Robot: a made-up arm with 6 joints.
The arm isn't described. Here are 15 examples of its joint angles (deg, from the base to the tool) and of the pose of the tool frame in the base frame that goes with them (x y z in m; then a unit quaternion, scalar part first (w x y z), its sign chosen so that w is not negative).
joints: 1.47 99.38 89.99 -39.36 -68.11 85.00
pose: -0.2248 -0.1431 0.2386 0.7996 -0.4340 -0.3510 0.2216
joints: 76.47 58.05 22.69 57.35 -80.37 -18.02
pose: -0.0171 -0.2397 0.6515 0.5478 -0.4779 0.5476 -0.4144
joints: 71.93 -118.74 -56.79 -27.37 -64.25 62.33
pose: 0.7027 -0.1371 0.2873 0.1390 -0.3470 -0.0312 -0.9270
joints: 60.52 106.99 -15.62 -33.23 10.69 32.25
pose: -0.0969 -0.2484 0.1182 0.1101 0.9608 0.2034 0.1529
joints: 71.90 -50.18 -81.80 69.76 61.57 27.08
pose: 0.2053 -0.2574 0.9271 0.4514 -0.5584 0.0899 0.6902
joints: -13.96 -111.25 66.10 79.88 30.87 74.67
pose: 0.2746 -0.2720 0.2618 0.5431 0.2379 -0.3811 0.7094
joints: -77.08 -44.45 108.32 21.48 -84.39 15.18
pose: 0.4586 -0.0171 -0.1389 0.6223 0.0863 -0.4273 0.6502
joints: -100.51 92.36 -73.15 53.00 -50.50 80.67
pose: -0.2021 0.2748 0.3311 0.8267 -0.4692 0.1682 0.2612
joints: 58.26 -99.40 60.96 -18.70 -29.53 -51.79
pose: 0.5975 -0.0751 0.4516 0.8403 0.2889 -0.2908 0.3547
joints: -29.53 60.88 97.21 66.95 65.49 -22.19
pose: 0.1885 0.1976 0.0547 0.1513 -0.0380 -0.5366 -0.8293
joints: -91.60 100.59 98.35 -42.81 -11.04 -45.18
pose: -0.0783 0.0252 0.2867 0.4474 -0.5365 -0.4775 -0.5330
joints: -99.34 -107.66 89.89 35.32 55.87 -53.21
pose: 0.4421 -0.0091 0.2016 0.5682 -0.7529 0.3306 -0.0304
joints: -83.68 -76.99 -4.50 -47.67 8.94 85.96
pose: 0.6363 -0.0480 -0.2029 0.1162 0.2152 0.9195 -0.3076
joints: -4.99 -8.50 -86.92 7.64 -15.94 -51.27
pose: 0.0846 0.4071 0.2633 0.4523 0.7097 0.3270 -0.4300
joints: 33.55 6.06 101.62 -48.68 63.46 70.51
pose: 0.0130 0.3622 0.6837 0.4636 0.2856 -0.5177 -0.6599
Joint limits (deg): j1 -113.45..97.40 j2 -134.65..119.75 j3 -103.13..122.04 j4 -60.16..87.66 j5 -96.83..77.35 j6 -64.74..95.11
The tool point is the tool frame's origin. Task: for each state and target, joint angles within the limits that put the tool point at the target. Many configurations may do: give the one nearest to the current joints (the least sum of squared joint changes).
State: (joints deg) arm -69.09 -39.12 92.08 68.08 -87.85 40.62
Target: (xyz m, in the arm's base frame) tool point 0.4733 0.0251 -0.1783
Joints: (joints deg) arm -74.33 -20.67 78.66 46.91 -96.83 47.55
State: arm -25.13 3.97 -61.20 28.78 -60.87 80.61
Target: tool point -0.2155 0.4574 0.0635
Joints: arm -42.17 17.56 -67.90 36.64 -60.84 94.24
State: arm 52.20 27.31 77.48 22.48 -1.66 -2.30
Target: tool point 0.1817 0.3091 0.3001
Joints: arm 8.03 35.24 97.51 30.04 -7.45 2.28
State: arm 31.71 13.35 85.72 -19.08 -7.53 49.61
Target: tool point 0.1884 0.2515 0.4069
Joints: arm 38.68 27.08 120.81 23.59 -11.47 31.66
